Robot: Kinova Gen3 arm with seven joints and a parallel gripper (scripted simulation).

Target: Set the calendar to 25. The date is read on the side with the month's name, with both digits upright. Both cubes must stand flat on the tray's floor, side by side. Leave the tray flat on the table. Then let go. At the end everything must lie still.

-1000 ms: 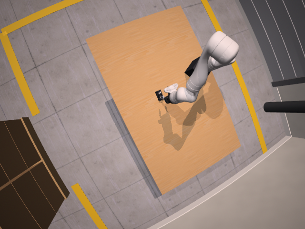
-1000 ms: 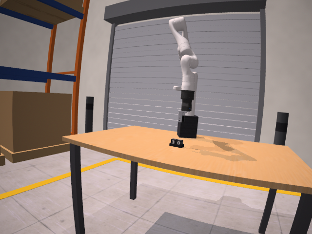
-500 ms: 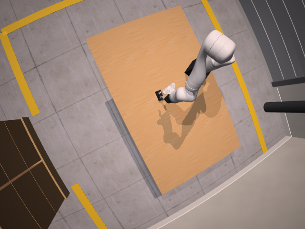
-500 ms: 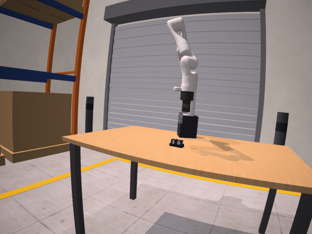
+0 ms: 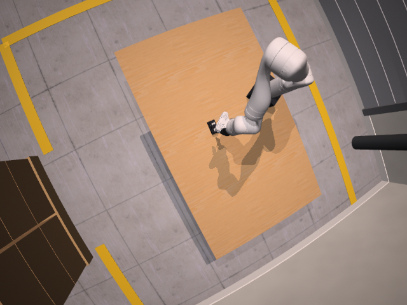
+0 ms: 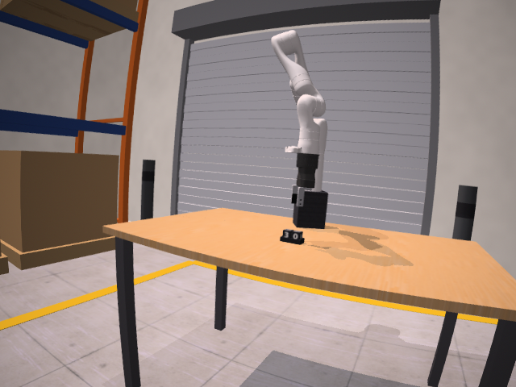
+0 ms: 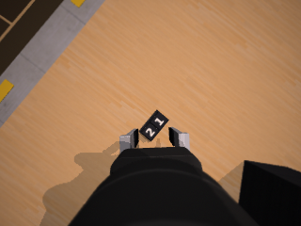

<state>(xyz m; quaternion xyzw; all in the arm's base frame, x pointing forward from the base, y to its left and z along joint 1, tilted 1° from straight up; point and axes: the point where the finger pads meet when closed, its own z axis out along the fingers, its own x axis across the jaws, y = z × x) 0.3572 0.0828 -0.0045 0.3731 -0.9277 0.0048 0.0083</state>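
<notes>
The black cube is 20 mm to the right of my hand and 130 mm below it. From my hand the other things lie so: black tray 10 mm behind, 10 mm to the right, 140 mm below.
</notes>
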